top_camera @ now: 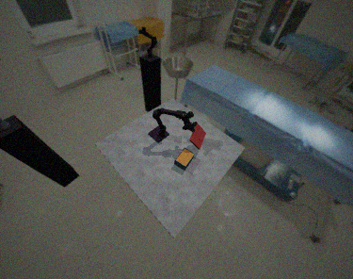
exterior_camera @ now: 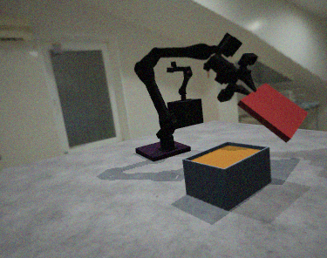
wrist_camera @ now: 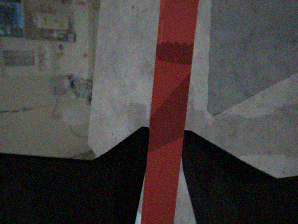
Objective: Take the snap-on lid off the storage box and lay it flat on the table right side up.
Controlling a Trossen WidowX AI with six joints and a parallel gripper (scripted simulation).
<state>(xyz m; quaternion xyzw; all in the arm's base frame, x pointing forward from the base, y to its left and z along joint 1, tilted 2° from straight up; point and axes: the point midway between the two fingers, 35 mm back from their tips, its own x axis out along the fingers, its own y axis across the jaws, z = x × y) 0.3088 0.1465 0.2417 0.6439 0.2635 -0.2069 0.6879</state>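
Now: the red lid 6 cm ahead of my gripper tip, 5 cm below it and 2 cm to the left of it. From my gripper tip the other things lie so: storage box 24 cm to the right, 18 cm below, 8 cm ahead.
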